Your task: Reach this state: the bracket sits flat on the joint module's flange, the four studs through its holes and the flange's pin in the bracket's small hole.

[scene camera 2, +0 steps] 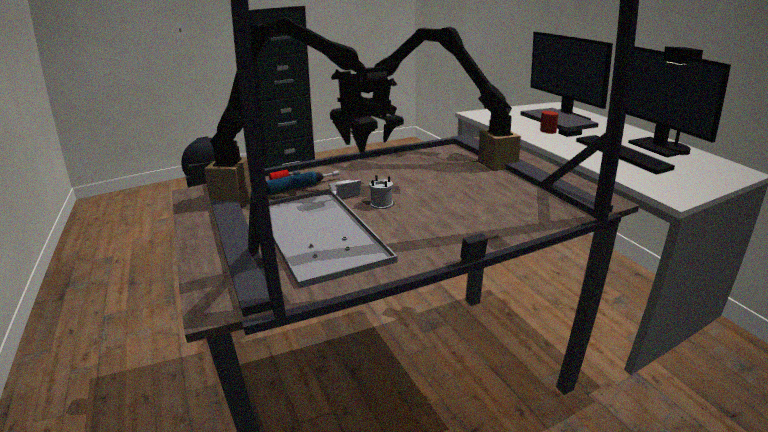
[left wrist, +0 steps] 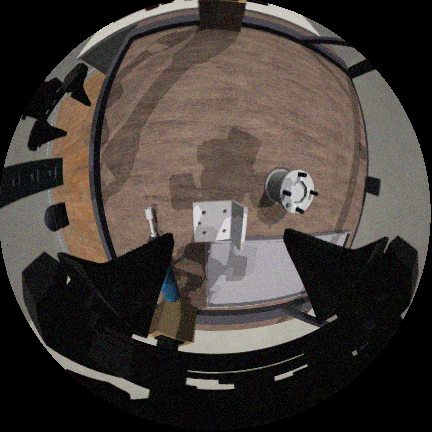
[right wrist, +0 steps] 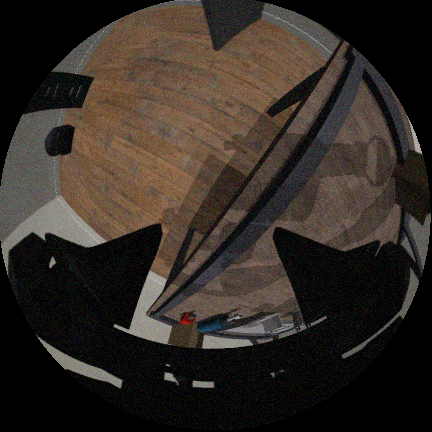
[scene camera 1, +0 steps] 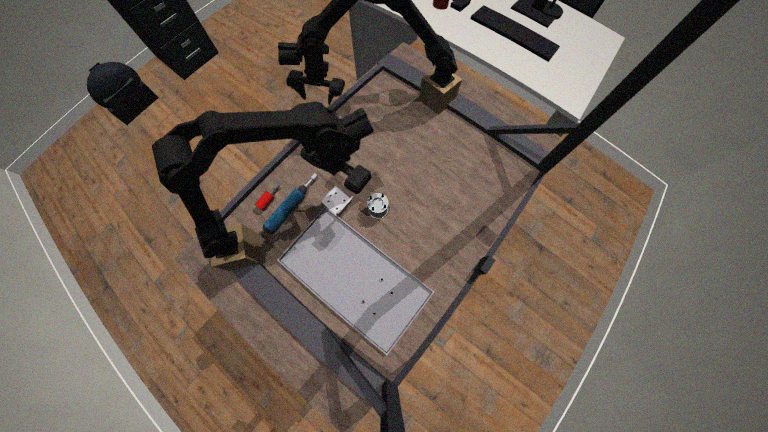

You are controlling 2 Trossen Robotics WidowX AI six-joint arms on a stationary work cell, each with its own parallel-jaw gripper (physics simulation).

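Places are measured from the left arm's base along level axes (x right, y up, z back), in metres.
Pixels of known places: left gripper, fingertip midpoint: (scene camera 2: pixel 355 148) (left wrist: pixel 230 236) (scene camera 1: pixel 341 178); right gripper, fingertip midpoint: (scene camera 2: pixel 374 138) (left wrist: pixel 76 119) (right wrist: pixel 219 231) (scene camera 1: pixel 317 101); left arm's base at its link origin: (scene camera 2: pixel 227 162) (left wrist: pixel 168 339) (scene camera 1: pixel 226 244); right arm's base at its link origin: (scene camera 2: pixel 500 133) (scene camera 1: pixel 442 78).
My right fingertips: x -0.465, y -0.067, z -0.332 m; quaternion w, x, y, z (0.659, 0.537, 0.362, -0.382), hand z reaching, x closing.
For each thing: its middle in the pictures, then the offset to it from my right fingertips.
- light grey L-shaped bracket at the middle of its body: (left wrist: pixel 216 225) (scene camera 2: pixel 344 183) (scene camera 1: pixel 336 199) (right wrist: pixel 264 323) dy -0.019, dx +0.384, dz +0.012 m
- joint module at the middle of its body: (left wrist: pixel 290 189) (scene camera 2: pixel 381 191) (scene camera 1: pixel 378 205) (right wrist: pixel 301 319) dy -0.012, dx +0.439, dz -0.106 m
- grey tray at the middle of its body: (scene camera 2: pixel 317 229) (left wrist: pixel 289 273) (scene camera 1: pixel 353 276) (right wrist: pixel 268 328) dy -0.042, dx +0.623, dz +0.019 m
- blue screwdriver at the middle of its body: (left wrist: pixel 161 263) (scene camera 2: pixel 301 180) (scene camera 1: pixel 291 202) (right wrist: pixel 216 323) dy -0.030, dx +0.348, dz +0.155 m
- small red part at the middle of its body: (scene camera 2: pixel 284 175) (right wrist: pixel 188 317) (scene camera 1: pixel 268 196) dy -0.033, dx +0.303, dz +0.227 m
The light grey L-shaped bracket (scene camera 1: pixel 337 200) lies on the wooden table by the far corner of the tray, its holed plate flat and its other leg upright. It also shows in the left wrist view (left wrist: pixel 219 221). The joint module (scene camera 1: pixel 377 205), a short grey cylinder with dark studs pointing up, stands apart to the bracket's right and also shows in the left wrist view (left wrist: pixel 292 190). My left gripper (scene camera 1: pixel 338 169) hangs open and empty well above the bracket (left wrist: pixel 227 241). My right gripper (scene camera 1: pixel 316 88) is open and empty, high over the table's far edge (right wrist: pixel 217 238).
A grey tray (scene camera 1: pixel 354 279) with small screws lies in front of the bracket. A blue screwdriver (scene camera 1: pixel 285 209) and a small red part (scene camera 1: pixel 264 200) lie to the left. Dark frame posts (scene camera 2: pixel 252 161) stand at the table's edges. A desk with monitors (scene camera 2: pixel 617 134) is on the right.
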